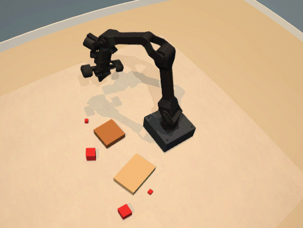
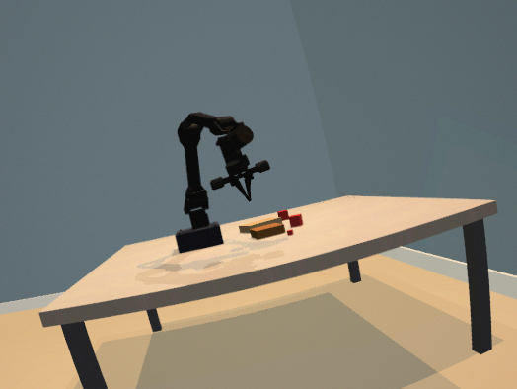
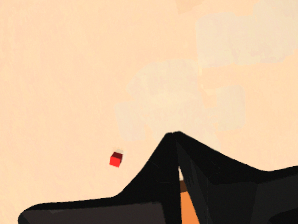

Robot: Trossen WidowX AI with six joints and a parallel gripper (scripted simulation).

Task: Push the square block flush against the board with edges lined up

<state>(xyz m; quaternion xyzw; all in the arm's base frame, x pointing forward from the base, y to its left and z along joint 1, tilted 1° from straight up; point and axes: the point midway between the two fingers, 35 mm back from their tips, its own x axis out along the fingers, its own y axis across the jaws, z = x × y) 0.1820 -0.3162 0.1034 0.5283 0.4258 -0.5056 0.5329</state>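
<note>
Right now my gripper tip is 200 mm to the right of the square block, 130 mm above it and 50 mm short of it. Round my gripper tip: board (430 mm to the left, 130 mm below, 50 mm ahead).
</note>
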